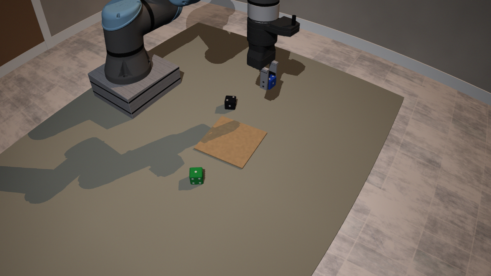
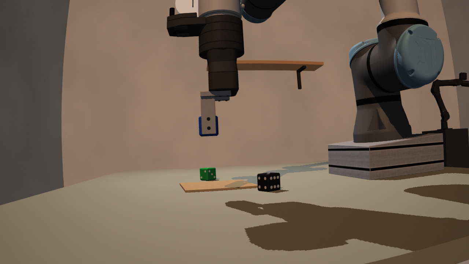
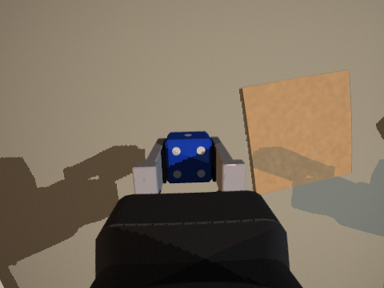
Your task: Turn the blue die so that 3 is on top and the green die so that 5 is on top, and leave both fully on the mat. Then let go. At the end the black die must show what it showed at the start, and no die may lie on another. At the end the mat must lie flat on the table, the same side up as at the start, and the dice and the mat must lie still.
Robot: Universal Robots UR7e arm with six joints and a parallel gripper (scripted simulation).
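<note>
Right now my hand is 100 mm past the black die, 100 mm above it and 30 mm to the left of it. Round my hand: green die (290 mm to the right, 100 mm below, 10 mm behind); brown mat (140 mm to the right, 110 mm below, 20 mm behind); blue die (right at my hand).
</note>
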